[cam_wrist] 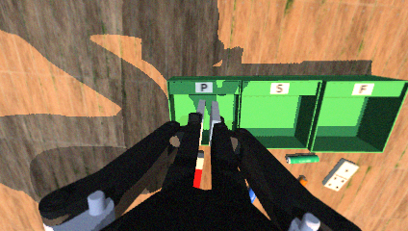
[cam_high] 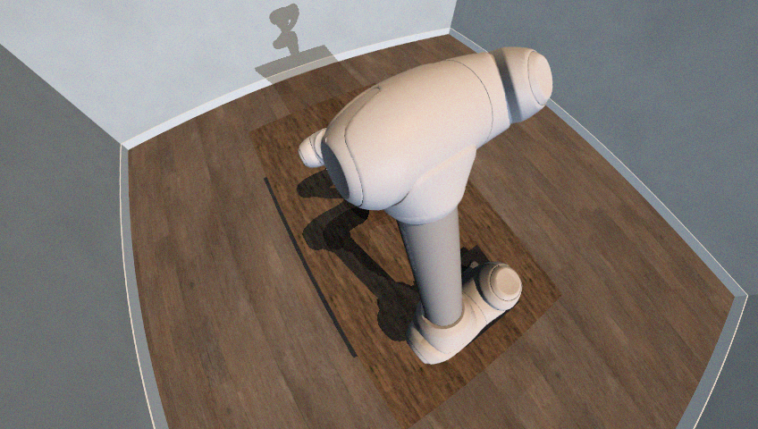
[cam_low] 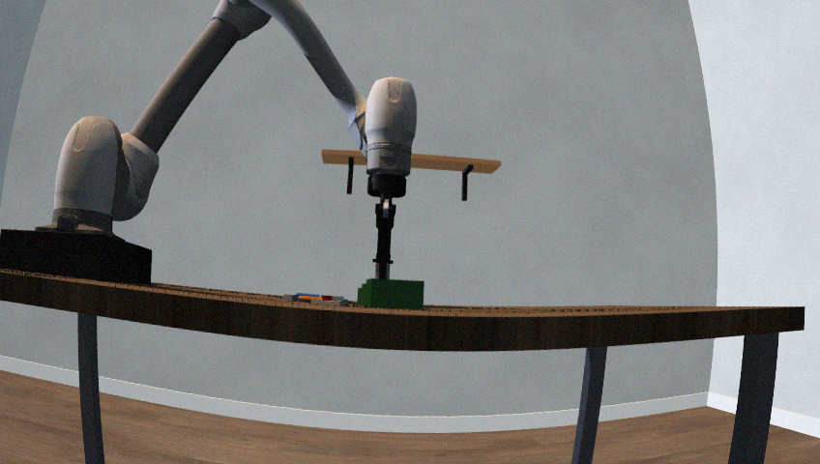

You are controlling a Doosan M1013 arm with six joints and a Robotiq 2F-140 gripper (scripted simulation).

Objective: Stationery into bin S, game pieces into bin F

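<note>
Right now the white domino is 200 mm to the right of my hand, 110 mm behind it and 40 mm below it. From my hand the other things lie so: red block 100 mm behind, 40 mm below, 20 mm to the left; green bin 80 mm to the right, 30 mm below; blue piece 140 mm behind, 70 mm to the right, 40 mm below.
</note>
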